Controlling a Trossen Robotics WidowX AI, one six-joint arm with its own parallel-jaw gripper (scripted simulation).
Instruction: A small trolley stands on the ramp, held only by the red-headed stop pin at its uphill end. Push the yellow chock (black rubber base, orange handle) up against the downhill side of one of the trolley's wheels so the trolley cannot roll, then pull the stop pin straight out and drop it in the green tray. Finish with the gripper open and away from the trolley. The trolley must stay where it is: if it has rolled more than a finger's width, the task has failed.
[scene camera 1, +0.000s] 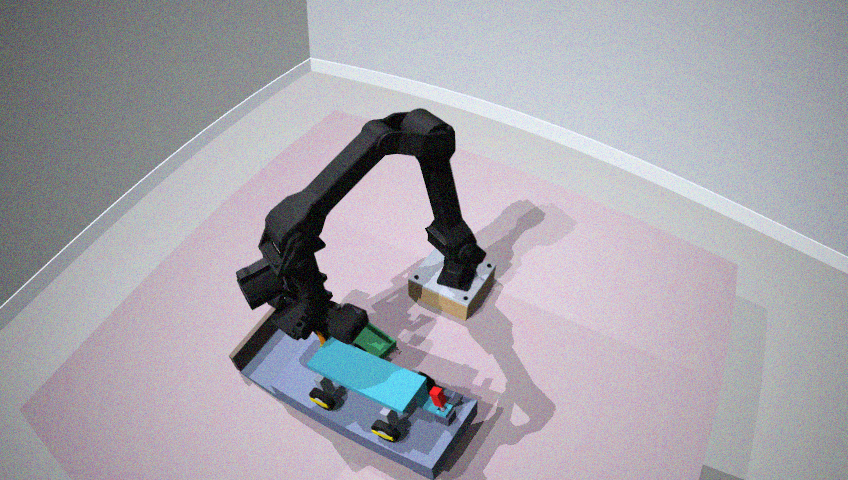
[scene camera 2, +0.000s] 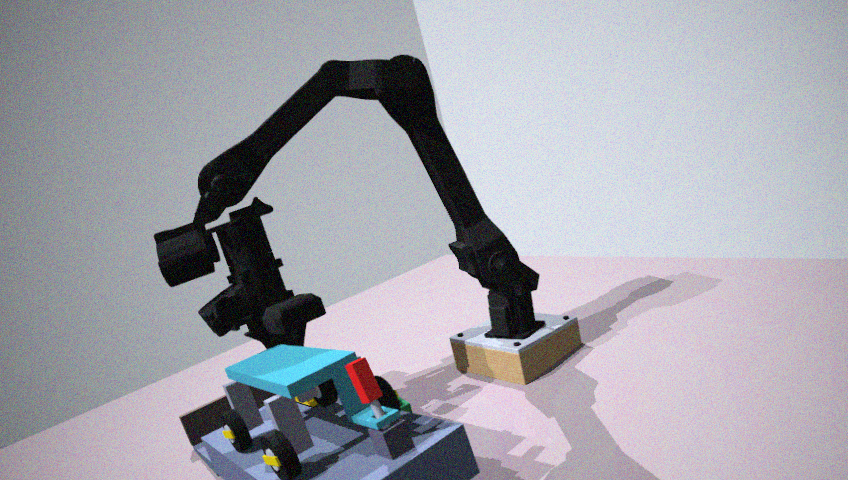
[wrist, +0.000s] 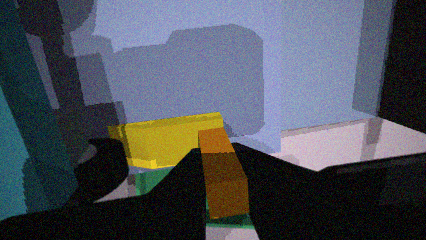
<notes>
In view: the gripper (scene camera 1: 325, 337), a yellow chock (wrist: 152, 144), a trolley (scene camera 2: 286, 370), a red-headed stop pin (scene camera 2: 360, 372), a dark end wall (scene camera 1: 263, 330) and a grey-blue ramp (wrist: 116, 69).
The trolley shows as well in scene camera 1 (scene camera 1: 379, 380) and in the wrist view (wrist: 48, 144). The gripper shows as well in the wrist view (wrist: 215, 154). The wrist view does not show the red-headed stop pin: it is out of frame.
</notes>
